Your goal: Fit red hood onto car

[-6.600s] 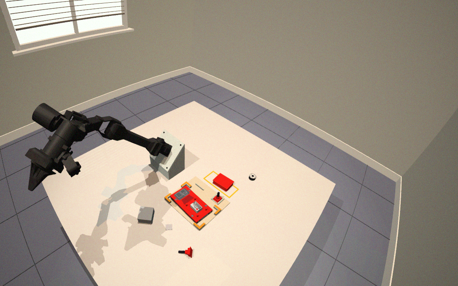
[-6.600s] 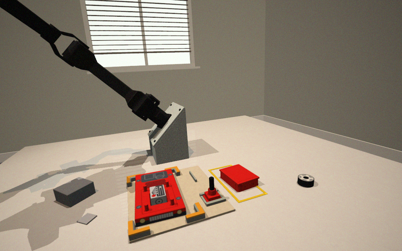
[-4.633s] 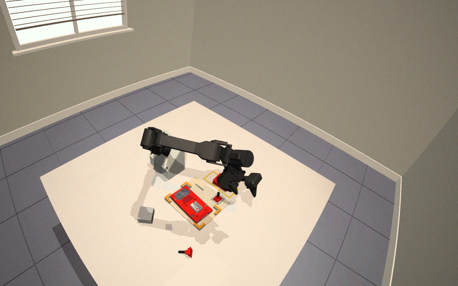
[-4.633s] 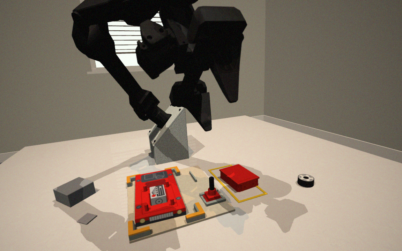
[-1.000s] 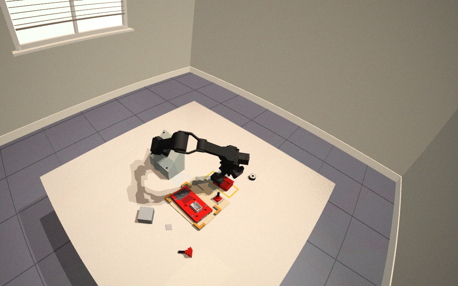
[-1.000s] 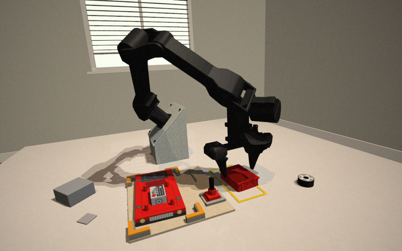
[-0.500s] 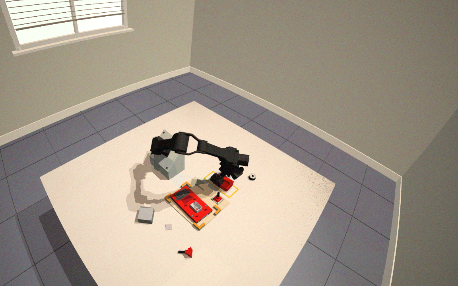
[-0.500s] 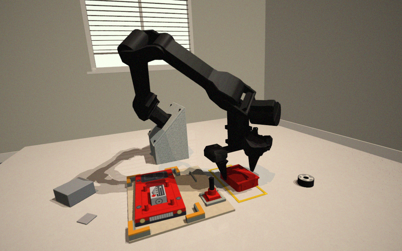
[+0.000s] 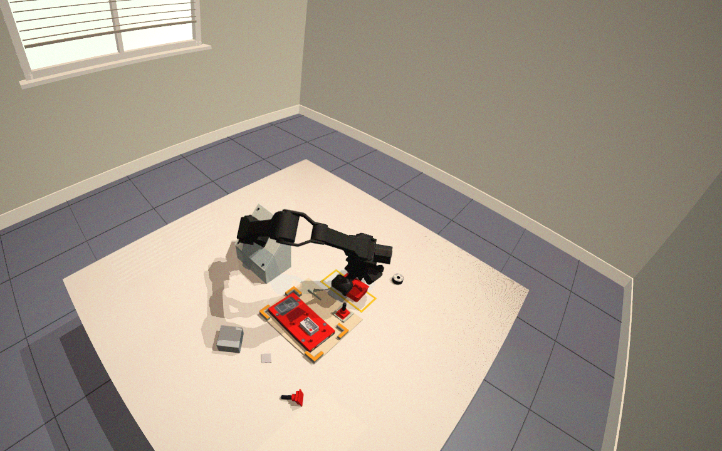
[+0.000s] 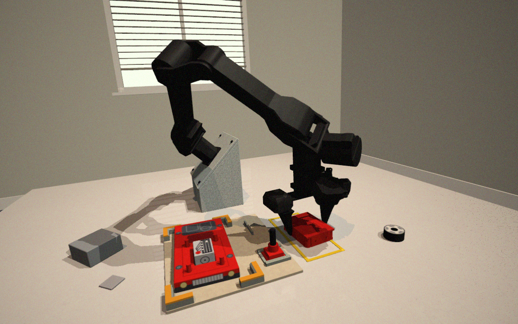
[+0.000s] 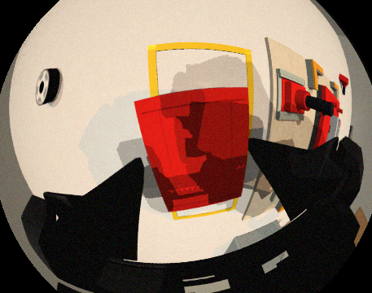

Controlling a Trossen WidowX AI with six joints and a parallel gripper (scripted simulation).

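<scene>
Right now the grey engine block is 23 cm to the right of my gripper tip, 1 cm behind it and 1 cm above it. Also, from my gripper tip: small grey plate: 39 cm to the right, 5 cm behind, 1 cm below; then red hood: right at my gripper tip.
</scene>
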